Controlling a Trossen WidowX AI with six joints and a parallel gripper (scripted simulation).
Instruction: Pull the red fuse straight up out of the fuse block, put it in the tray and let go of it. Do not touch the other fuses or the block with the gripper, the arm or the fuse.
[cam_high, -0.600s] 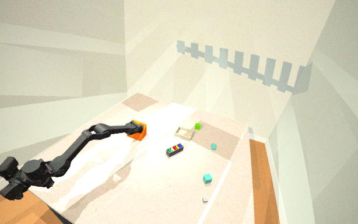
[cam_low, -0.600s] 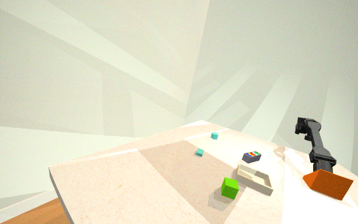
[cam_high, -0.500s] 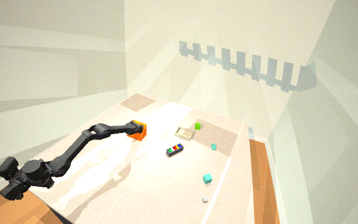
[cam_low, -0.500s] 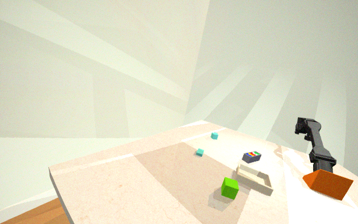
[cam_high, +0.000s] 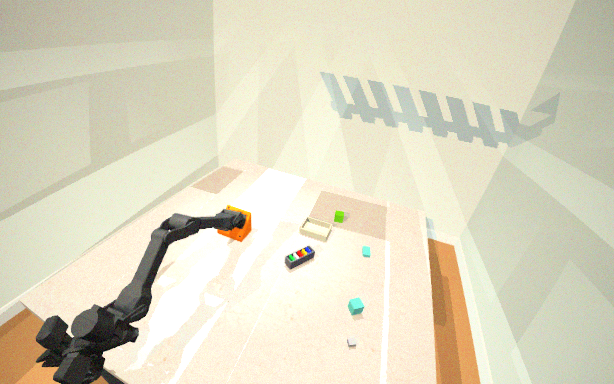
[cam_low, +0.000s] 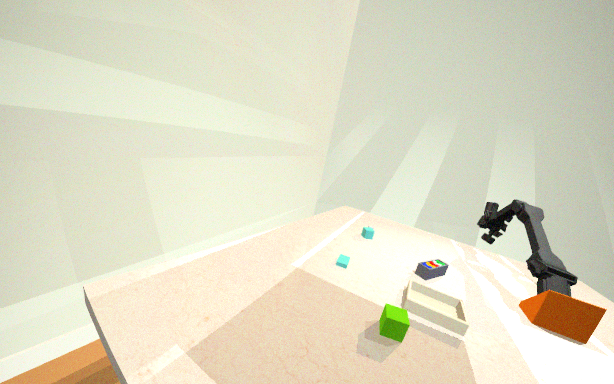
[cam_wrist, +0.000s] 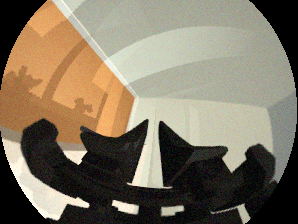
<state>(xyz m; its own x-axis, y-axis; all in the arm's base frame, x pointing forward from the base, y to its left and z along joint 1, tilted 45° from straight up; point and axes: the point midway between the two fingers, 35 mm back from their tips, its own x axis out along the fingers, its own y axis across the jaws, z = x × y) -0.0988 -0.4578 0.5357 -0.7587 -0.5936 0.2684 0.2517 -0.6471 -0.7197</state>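
Right now my gripper tip is 67 cm to the right of the red fuse, 43 cm short of it and 9 cm above it. Round my gripper tip: beige tray: 88 cm to the left, 45 cm ahead, 11 cm below.
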